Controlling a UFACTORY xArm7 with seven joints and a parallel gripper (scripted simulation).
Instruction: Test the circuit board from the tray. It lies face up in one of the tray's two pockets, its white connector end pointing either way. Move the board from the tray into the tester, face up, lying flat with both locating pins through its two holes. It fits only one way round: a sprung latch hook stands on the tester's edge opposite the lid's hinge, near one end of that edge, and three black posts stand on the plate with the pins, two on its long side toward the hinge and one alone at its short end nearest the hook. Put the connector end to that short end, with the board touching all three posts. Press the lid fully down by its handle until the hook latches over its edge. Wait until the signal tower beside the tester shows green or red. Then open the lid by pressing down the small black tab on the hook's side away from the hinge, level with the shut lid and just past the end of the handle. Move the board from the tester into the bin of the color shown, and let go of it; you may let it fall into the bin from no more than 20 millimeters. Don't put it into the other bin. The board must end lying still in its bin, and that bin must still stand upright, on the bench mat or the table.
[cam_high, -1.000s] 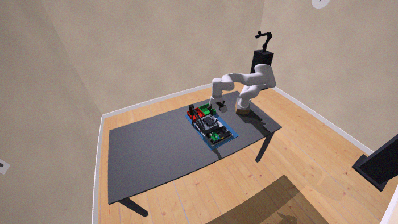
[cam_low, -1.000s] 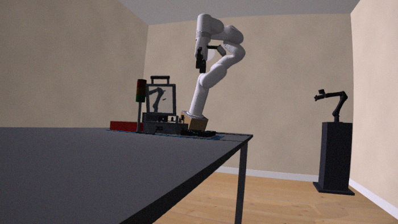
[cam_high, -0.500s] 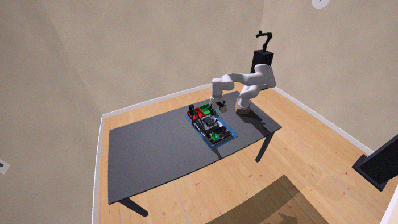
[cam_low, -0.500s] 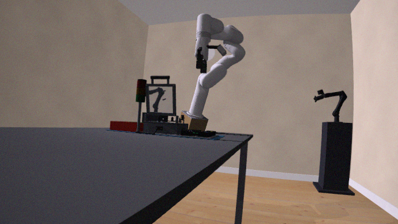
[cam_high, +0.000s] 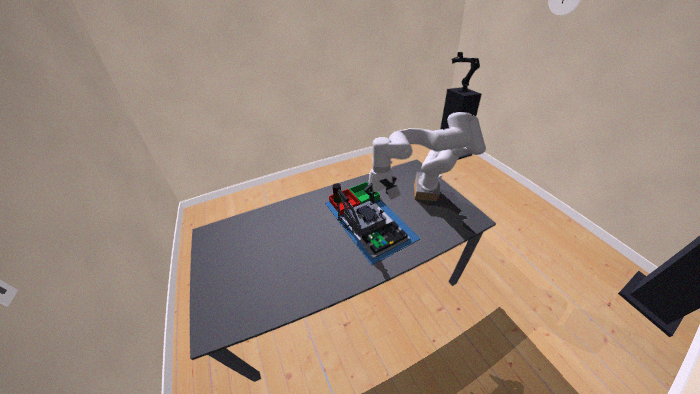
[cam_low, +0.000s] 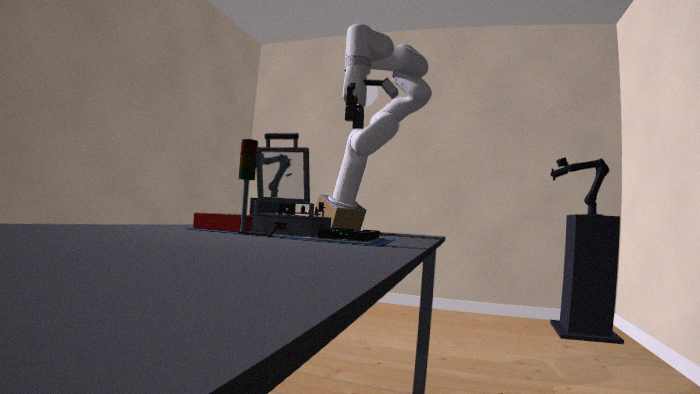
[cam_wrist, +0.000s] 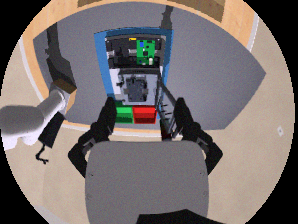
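Right now the green circuit board is 31 cm below my hand. The rest, counted from my hand: red bin 37 cm to the right, 32 cm below, 5 cm ahead; then tester plate 26 cm below, 17 cm to the right, 2 cm behind; then clear lid 16 cm to the right, 15 cm below, 10 cm ahead.
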